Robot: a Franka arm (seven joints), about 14 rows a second.
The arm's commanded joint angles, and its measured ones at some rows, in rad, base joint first. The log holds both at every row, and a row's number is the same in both.
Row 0, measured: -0.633, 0.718, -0.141, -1.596, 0.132, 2.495, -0.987
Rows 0 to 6, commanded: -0.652, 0.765, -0.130, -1.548, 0.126, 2.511, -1.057; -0.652, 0.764, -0.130, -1.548, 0.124, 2.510, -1.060; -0.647, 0.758, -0.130, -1.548, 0.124, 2.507, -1.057; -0.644, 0.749, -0.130, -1.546, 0.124, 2.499, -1.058; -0.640, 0.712, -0.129, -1.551, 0.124, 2.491, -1.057; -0.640, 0.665, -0.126, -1.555, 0.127, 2.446, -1.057; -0.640, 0.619, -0.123, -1.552, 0.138, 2.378, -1.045
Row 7, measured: -0.637, 0.723, -0.131, -1.543, 0.132, 2.486, -1.042
